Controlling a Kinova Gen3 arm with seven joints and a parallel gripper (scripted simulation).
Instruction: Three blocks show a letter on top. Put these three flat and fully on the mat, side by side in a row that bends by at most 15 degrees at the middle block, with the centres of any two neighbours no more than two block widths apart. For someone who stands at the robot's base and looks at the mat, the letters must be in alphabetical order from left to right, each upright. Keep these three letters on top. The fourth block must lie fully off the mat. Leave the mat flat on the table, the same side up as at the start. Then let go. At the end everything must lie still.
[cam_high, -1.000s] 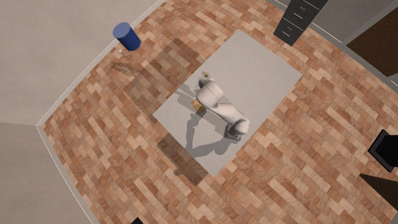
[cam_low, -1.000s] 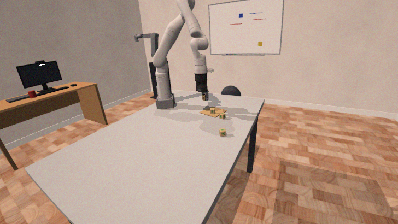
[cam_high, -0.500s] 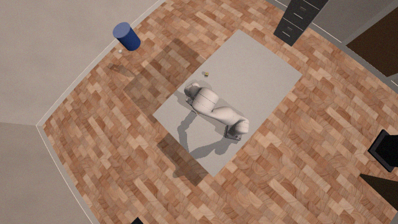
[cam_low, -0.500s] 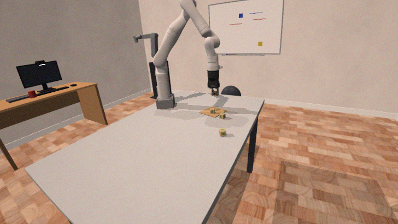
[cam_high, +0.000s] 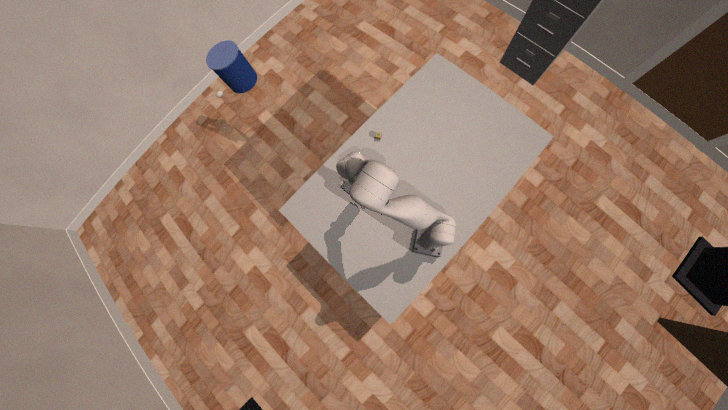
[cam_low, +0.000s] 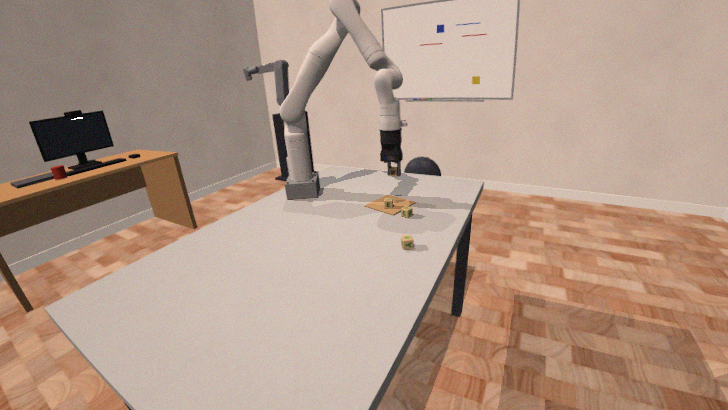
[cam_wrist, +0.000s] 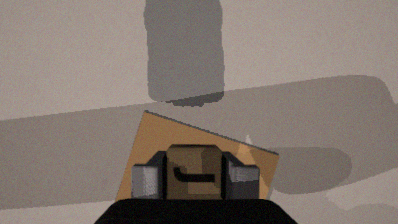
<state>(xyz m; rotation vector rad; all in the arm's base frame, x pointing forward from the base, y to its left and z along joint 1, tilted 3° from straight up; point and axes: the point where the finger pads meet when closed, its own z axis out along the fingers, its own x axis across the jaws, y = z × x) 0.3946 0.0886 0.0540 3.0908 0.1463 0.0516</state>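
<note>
My gripper is now 5 cm to the left of the tan mat and 12 cm above it. From my hand the other things lie so: X block (10 cm ahead, 12 cm to the right, 10 cm below).
</note>
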